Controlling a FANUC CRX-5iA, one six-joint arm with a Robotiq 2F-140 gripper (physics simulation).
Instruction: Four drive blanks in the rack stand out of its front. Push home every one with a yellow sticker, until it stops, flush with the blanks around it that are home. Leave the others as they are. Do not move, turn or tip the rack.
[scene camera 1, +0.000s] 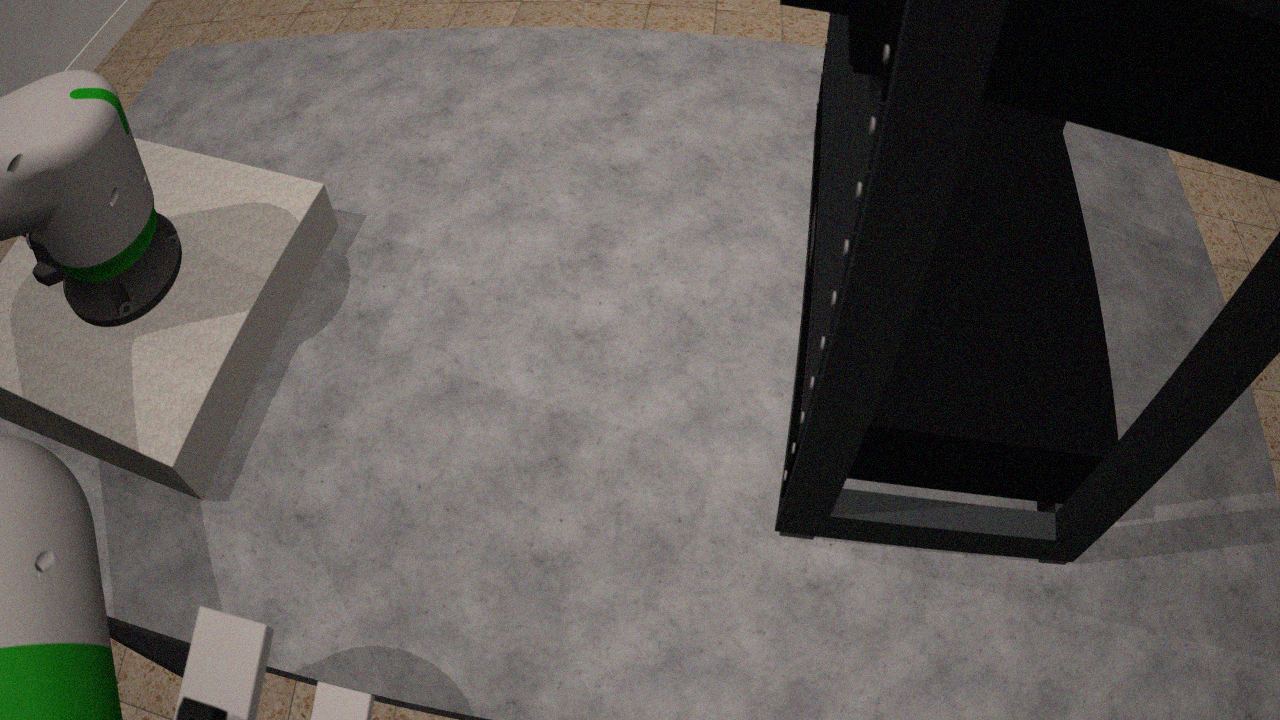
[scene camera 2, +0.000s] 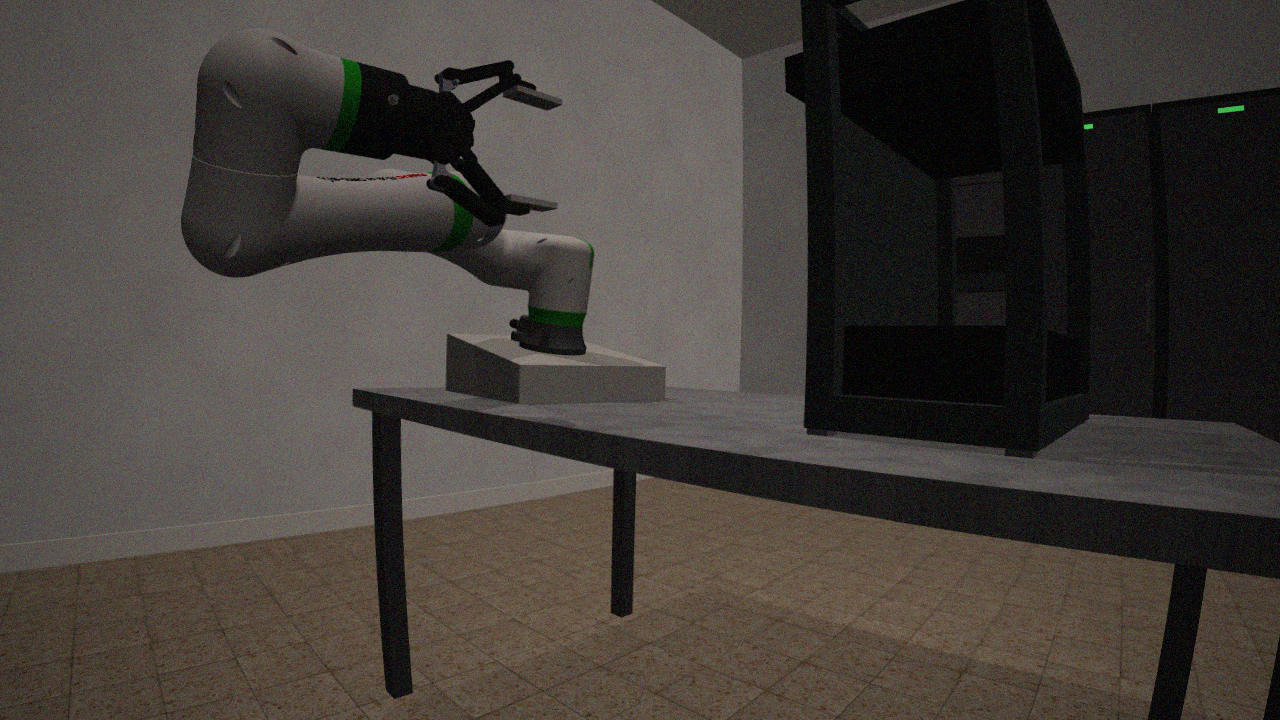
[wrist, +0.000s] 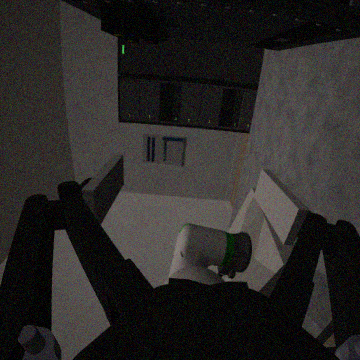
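Note:
The black rack (scene camera 1: 935, 197) (scene camera 2: 820, 223) stands upright on the table, its front to the left. In the wrist view a dark face with small bright dots, likely the rack front (wrist: 300, 27), runs along the top edge. A dark block (scene camera 2: 793, 78) juts left from the rack's upper front in scene camera 2. A dark block (wrist: 131, 24) also hangs at the wrist view's top left. No yellow sticker can be made out; the blanks' faces are turned away or too dark. My gripper (scene camera 1: 284, 682) (scene camera 2: 533, 150) (wrist: 191, 175) is open and empty, well left of the rack, high above table level.
The arm's base stands on a pale block (scene camera 1: 268, 192) (scene camera 2: 590, 383) (wrist: 274, 200) at the table's left. The grey table (scene camera 1: 572, 313) (scene camera 2: 716, 416) carries block and rack. Dark cabinets (scene camera 2: 1217, 241) (wrist: 200, 102) stand beyond. A wall (scene camera 2: 626, 179) rises behind the arm.

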